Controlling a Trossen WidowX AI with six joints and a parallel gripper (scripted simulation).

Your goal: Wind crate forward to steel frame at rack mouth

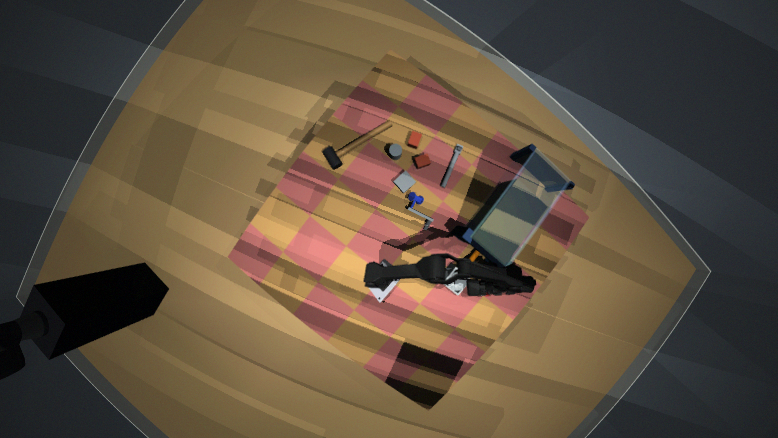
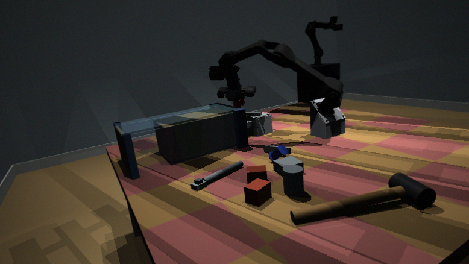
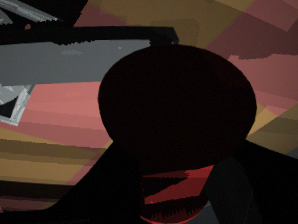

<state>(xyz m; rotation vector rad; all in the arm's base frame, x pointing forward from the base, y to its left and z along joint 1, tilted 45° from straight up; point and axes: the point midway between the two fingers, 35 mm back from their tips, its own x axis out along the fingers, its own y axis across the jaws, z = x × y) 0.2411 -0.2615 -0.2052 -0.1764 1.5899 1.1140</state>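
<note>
My gripper tip is 40 mm to the right of the grey crank arm, 30 mm above it and 10 mm past it. From my gripper tip the other things lie so: grey winch: 100 mm below, 80 mm to the left, 60 mm behind; red knob: 10 mm to the left, 10 mm ahead; clear-panelled cubby: 360 mm ahead, 100 mm to the left, 20 mm below.
</note>
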